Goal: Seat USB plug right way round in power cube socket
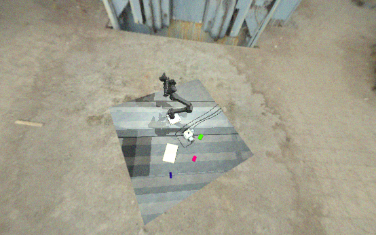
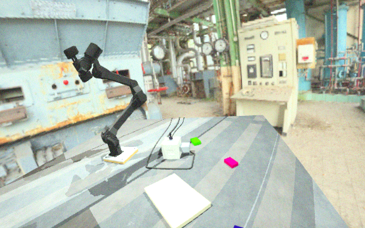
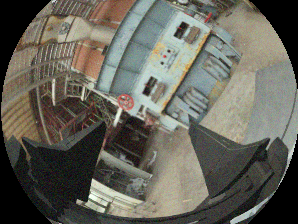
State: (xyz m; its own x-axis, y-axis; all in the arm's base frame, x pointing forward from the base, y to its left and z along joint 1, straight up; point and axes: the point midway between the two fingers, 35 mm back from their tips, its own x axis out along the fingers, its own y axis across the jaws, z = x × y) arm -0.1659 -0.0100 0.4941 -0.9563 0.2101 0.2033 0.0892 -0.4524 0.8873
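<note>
Now: gripper tip 490 mm short of the dark USB plug, 430 mm above it and 110 mm to the right of it. From my gripper tip the other things lie so: green block: 550 mm ahead, 510 mm below, 250 mm to the left; then magenta block: 760 mm ahead, 510 mm below, 100 mm to the left; then cream flat pad: 630 mm ahead, 510 mm below, 140 mm to the right.
</note>
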